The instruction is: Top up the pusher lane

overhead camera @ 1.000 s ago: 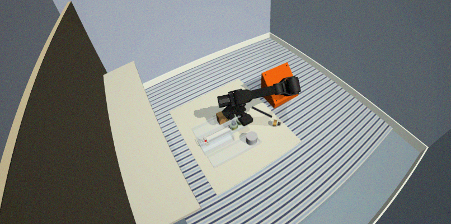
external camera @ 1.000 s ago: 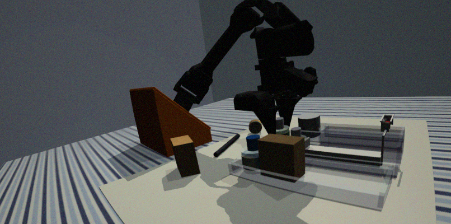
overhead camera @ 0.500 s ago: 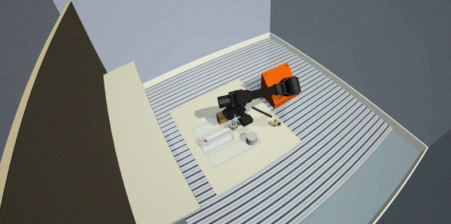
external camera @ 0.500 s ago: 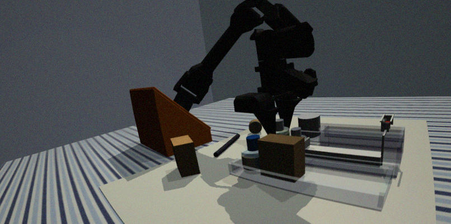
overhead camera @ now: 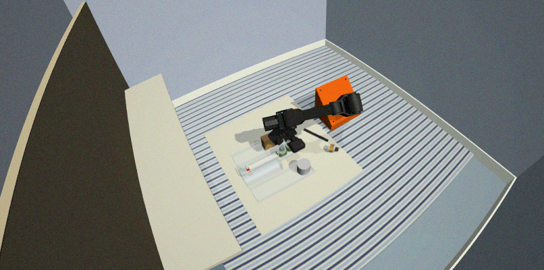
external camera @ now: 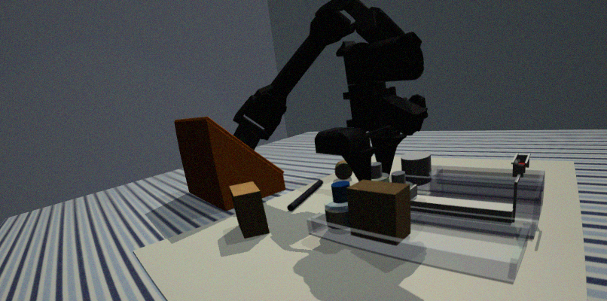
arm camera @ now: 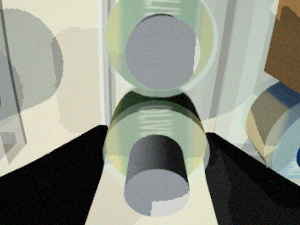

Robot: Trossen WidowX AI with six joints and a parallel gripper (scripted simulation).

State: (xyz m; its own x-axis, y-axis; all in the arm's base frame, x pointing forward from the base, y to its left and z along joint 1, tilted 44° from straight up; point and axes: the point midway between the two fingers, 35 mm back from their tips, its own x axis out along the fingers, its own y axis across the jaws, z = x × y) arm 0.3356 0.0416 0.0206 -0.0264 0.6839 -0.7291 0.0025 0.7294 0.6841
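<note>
Right now my gripper tip is 80 mm to the left of the blue-lidded jar. From my gripper tip the other things lie so: pusher plate (150 mm ahead, 30 mm to the left, 10 mm above); grey can (130 mm to the left, 10 mm below); clear lane tray (140 mm ahead, 30 mm to the left, 20 mm below).
</note>
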